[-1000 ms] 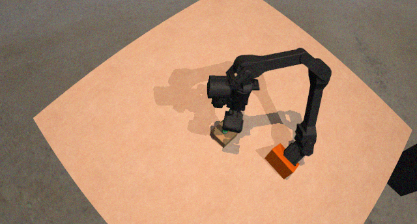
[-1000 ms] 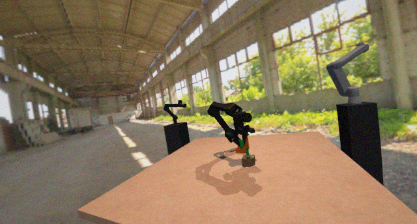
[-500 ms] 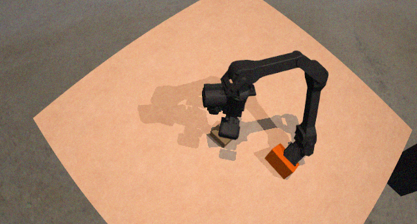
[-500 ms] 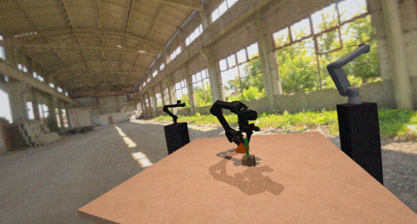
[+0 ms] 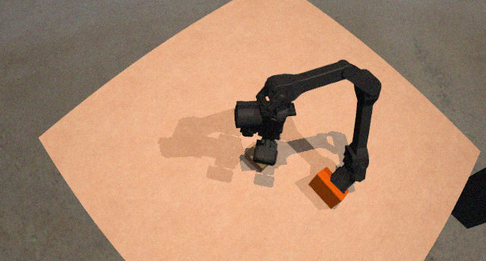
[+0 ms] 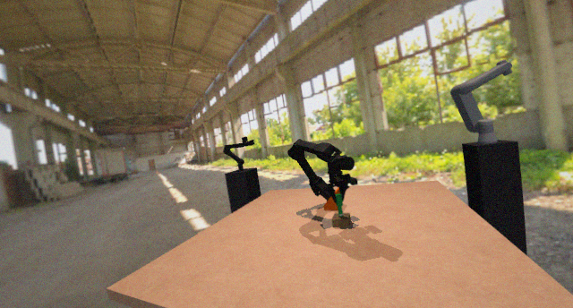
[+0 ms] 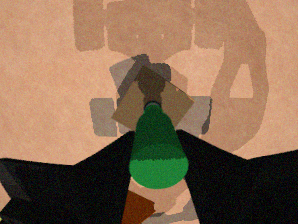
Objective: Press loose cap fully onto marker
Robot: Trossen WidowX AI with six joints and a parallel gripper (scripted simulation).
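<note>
Right now the holder block is 9 cm below my gripper tip. From my gripper tip the other things lie so: green cap: 1 cm above.
</note>
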